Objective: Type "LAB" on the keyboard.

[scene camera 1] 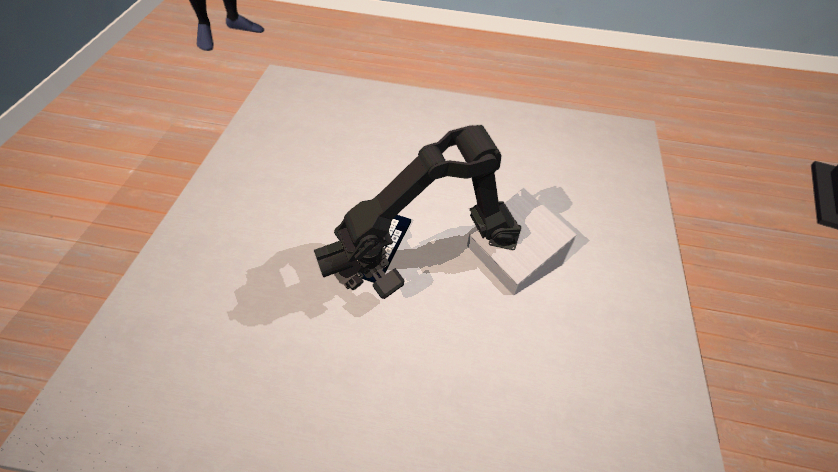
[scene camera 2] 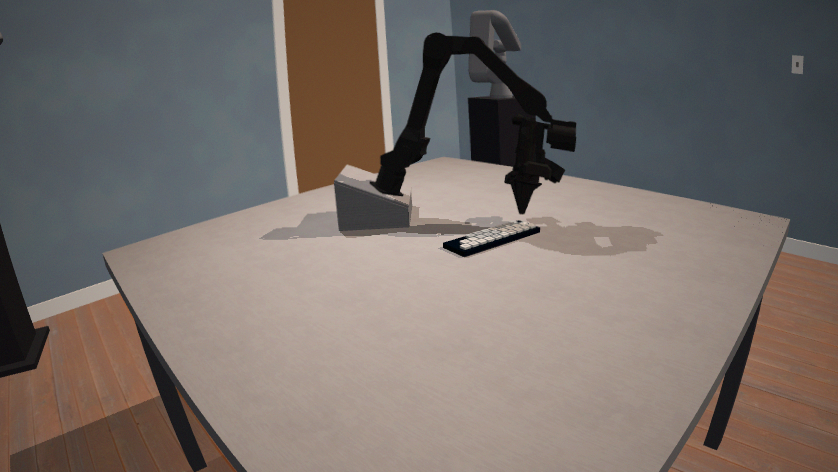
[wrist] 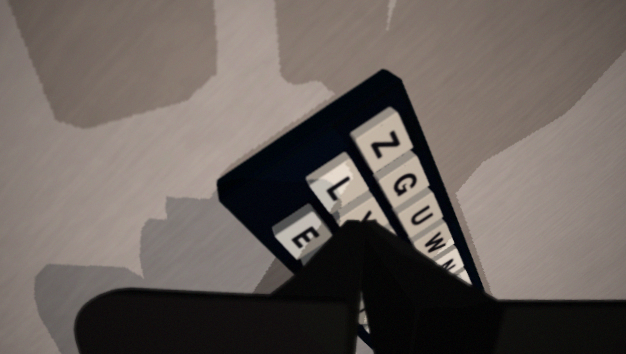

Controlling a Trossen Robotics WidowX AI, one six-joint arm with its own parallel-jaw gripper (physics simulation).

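Frame: origin at the arm's base, x right, y ahead, z up, level; centimetres.
Where they show: gripper, fingertip midpoint: (scene camera 2: 521, 214) (wrist: 359, 234); arm's base, link origin: (scene camera 1: 505, 235) (scene camera 2: 386, 189).
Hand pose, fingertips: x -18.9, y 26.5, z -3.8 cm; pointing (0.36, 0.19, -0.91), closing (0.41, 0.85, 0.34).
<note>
Each offset is from my fingertips to the top centre of the thing. Level surfaces: height alone.
A dark navy keyboard {dx +8.4, dy +0.7, dz -2.1 cm} (scene camera 1: 404, 223) (scene camera 2: 453, 245) (wrist: 300, 155) with white letter keys lies flat on the table. The arm covers much of it in scene camera 1. In the wrist view I can read the L key {dx -0.2, dy +0.3, dz -2.1 cm} (wrist: 341, 186), the E key {dx +0.9, dy -1.7, dz -2.1 cm} (wrist: 304, 235), the Z key {dx -0.8, dy +2.3, dz -2.1 cm} (wrist: 385, 142), the G key {dx +1.2, dy +2.4, dz -2.1 cm} (wrist: 404, 185), the U key {dx +3.2, dy +2.5, dz -2.1 cm} (wrist: 421, 215) and the W key {dx +5.2, dy +2.6, dz -2.1 cm} (wrist: 435, 242). No A or B key is readable there. My gripper (scene camera 2: 521, 212) (wrist: 359, 234) is shut and empty, pointing down above the keyboard. Its tips overlap a partly hidden key beside L in the wrist view.
My arm's base stands on a grey wedge block (scene camera 1: 545, 234) (scene camera 2: 372, 206) on the table {dz -3.7 cm} (scene camera 1: 351, 381) (scene camera 2: 351, 351). A person's feet (scene camera 1: 204, 36) show beyond the table. A black pedestal (scene camera 2: 491, 128) carrying a grey robot arm stands behind it.
</note>
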